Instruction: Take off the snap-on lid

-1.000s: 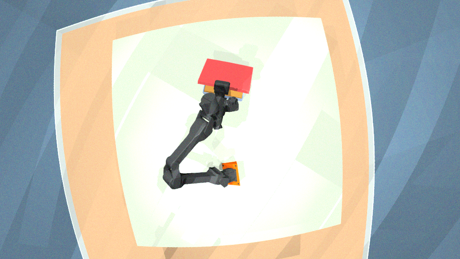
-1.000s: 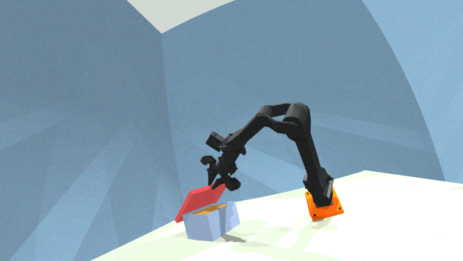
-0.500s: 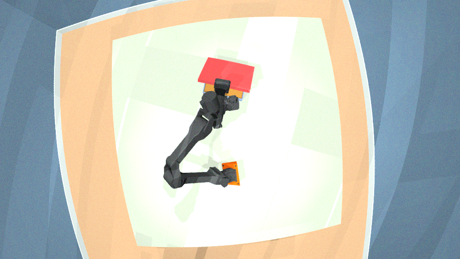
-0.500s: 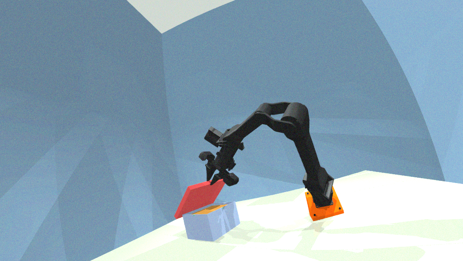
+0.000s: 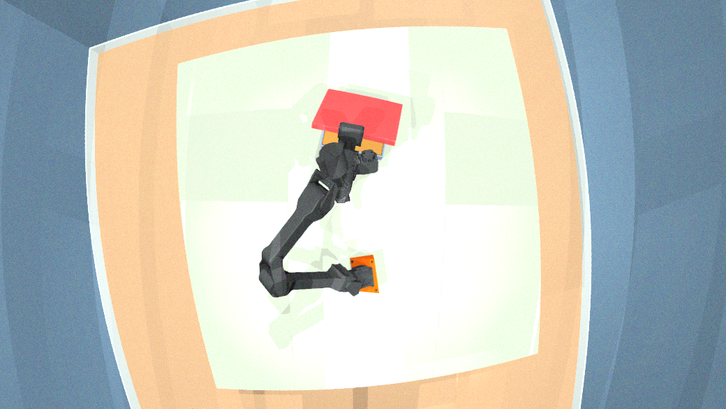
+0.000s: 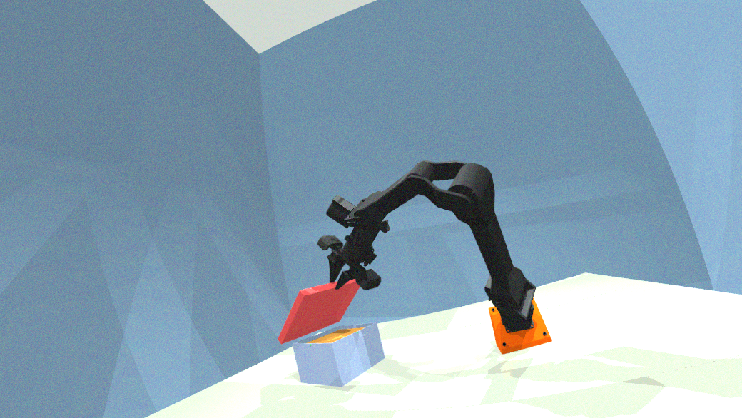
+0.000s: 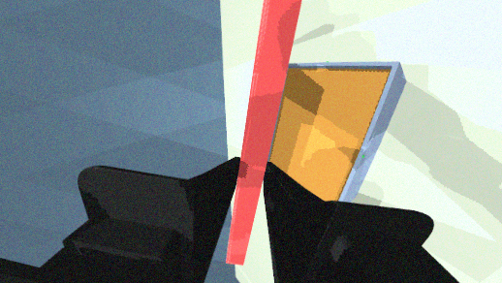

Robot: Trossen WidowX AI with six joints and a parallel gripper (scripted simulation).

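Right now the red lid is 6 cm ahead of my gripper tip, 3 cm to the right of it and 5 cm below it. The rest, counted from my gripper tip: storage box: 3 cm ahead, 1 cm to the right, 18 cm below.
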